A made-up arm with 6 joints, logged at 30 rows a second.
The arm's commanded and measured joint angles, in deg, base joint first. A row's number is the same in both.
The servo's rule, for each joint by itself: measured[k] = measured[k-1] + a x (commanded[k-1-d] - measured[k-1]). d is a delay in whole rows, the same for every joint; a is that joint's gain. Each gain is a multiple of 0.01, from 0.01 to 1. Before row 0 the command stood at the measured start. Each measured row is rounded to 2 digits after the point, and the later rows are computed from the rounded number. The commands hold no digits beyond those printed.
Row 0, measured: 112.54, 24.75, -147.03, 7.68, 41.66, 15.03
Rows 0 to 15, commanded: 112.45, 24.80, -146.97, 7.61, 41.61, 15.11; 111.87, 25.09, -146.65, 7.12, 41.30, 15.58; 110.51, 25.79, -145.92, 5.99, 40.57, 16.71; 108.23, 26.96, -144.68, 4.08, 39.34, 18.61; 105.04, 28.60, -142.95, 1.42, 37.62, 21.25; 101.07, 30.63, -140.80, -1.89, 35.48, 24.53; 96.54, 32.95, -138.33, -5.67, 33.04, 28.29; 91.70, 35.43, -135.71, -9.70, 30.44, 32.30; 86.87, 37.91, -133.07, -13.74, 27.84, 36.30; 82.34, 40.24, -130.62, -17.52, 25.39, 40.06; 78.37, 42.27, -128.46, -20.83, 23.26, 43.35; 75.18, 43.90, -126.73, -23.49, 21.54, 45.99; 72.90, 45.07, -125.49, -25.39, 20.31, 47.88; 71.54, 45.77, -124.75, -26.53, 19.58, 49.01; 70.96, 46.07, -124.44, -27.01, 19.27, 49.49; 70.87, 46.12, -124.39, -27.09, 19.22, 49.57
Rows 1 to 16, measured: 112.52, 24.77, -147.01, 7.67, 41.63, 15.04; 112.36, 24.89, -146.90, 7.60, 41.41, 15.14; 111.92, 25.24, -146.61, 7.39, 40.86, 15.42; 111.03, 25.91, -146.03, 6.96, 39.86, 15.99; 109.59, 26.96, -145.11, 6.24, 38.38, 16.94; 107.55, 28.39, -143.82, 5.18, 36.47, 18.31; 104.91, 30.17, -142.17, 3.77, 34.21, 20.11; 101.74, 32.22, -140.23, 2.02, 31.72, 22.30; 98.17, 34.44, -138.08, -0.03, 29.16, 24.82; 94.37, 36.70, -135.84, -2.30, 26.67, 27.56; 90.53, 38.87, -133.63, -4.71, 24.42, 30.40; 86.85, 40.83, -131.56, -7.15, 22.52, 33.21; 83.50, 42.48, -129.74, -9.52, 21.06, 35.85; 80.63, 43.76, -128.24, -11.73, 20.08, 38.22; 78.31, 44.66, -127.10, -13.72, 19.55, 40.25; 76.52, 45.23, -126.29, -15.46, 19.33, 41.93
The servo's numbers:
d 0
a 0.24 0.39 0.30 0.13 0.66 0.18

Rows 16 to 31, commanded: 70.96, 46.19, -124.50, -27.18, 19.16, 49.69; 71.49, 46.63, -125.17, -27.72, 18.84, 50.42; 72.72, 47.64, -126.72, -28.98, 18.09, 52.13; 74.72, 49.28, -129.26, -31.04, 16.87, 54.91; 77.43, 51.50, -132.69, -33.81, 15.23, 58.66; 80.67, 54.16, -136.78, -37.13, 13.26, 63.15; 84.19, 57.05, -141.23, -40.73, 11.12, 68.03; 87.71, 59.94, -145.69, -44.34, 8.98, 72.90; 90.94, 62.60, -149.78, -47.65, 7.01, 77.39; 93.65, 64.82, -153.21, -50.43, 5.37, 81.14; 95.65, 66.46, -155.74, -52.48, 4.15, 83.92; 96.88, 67.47, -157.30, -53.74, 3.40, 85.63; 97.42, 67.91, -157.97, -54.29, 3.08, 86.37; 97.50, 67.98, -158.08, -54.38, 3.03, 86.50; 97.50, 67.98, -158.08, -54.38, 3.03, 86.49; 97.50, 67.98, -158.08, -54.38, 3.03, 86.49
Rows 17 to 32, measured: 75.19, 45.60, -125.75, -16.98, 19.22, 43.33; 74.30, 46.00, -125.58, -18.38, 18.97, 44.61; 73.92, 46.64, -125.92, -19.76, 18.39, 45.96; 74.11, 47.67, -126.92, -21.23, 17.39, 47.57; 74.91, 49.16, -128.65, -22.87, 15.96, 49.57; 76.29, 51.11, -131.09, -24.72, 14.18, 52.01; 78.19, 53.43, -134.13, -26.80, 12.16, 54.89; 80.47, 55.97, -137.60, -29.08, 10.06, 58.13; 82.98, 58.56, -141.25, -31.49, 8.05, 61.60; 85.54, 61.00, -144.84, -33.95, 6.28, 65.12; 87.97, 63.13, -148.11, -36.36, 4.87, 68.50; 90.11, 64.82, -150.87, -38.62, 3.90, 71.58; 91.86, 66.03, -153.00, -40.66, 3.36, 74.24; 93.21, 66.79, -154.52, -42.44, 3.14, 76.45; 94.24, 67.25, -155.59, -43.99, 3.07, 78.26; 95.02, 67.53, -156.34, -45.34, 3.04, 79.74
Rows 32 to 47, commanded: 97.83, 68.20, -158.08, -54.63, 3.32, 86.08; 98.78, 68.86, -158.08, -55.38, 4.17, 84.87; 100.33, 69.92, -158.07, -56.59, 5.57, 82.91; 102.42, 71.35, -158.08, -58.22, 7.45, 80.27; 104.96, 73.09, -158.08, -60.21, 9.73, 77.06; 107.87, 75.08, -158.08, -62.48, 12.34, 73.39; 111.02, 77.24, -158.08, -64.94, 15.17, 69.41; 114.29, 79.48, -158.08, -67.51, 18.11, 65.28; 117.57, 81.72, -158.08, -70.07, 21.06, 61.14; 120.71, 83.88, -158.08, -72.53, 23.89, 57.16; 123.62, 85.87, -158.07, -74.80, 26.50, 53.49; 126.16, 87.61, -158.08, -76.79, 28.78, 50.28; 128.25, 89.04, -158.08, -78.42, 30.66, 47.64; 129.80, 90.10, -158.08, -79.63, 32.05, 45.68; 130.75, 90.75, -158.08, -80.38, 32.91, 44.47; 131.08, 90.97, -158.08, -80.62, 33.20, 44.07
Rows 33 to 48, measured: 95.69, 67.79, -156.86, -46.55, 3.22, 80.88; 96.43, 68.21, -157.23, -47.70, 3.85, 81.60; 97.37, 68.88, -157.48, -48.86, 4.99, 81.84; 98.58, 69.84, -157.66, -50.08, 6.61, 81.56; 100.11, 71.11, -157.79, -51.40, 8.67, 80.75; 101.97, 72.66, -157.88, -52.84, 11.09, 79.43; 104.14, 74.45, -157.94, -54.41, 13.78, 77.63; 106.58, 76.41, -157.98, -56.11, 16.64, 75.41; 109.22, 78.48, -158.01, -57.92, 19.56, 72.84; 111.98, 80.59, -158.03, -59.82, 22.42, 70.02; 114.77, 82.65, -158.04, -61.77, 25.11, 67.04; 117.50, 84.58, -158.05, -63.72, 27.53, 64.02; 120.08, 86.32, -158.06, -65.63, 29.60, 61.07; 122.41, 87.79, -158.07, -67.45, 31.22, 58.30; 124.41, 88.94, -158.07, -69.13, 32.34, 55.81; 126.01, 89.73, -158.07, -70.62, 32.91, 53.70
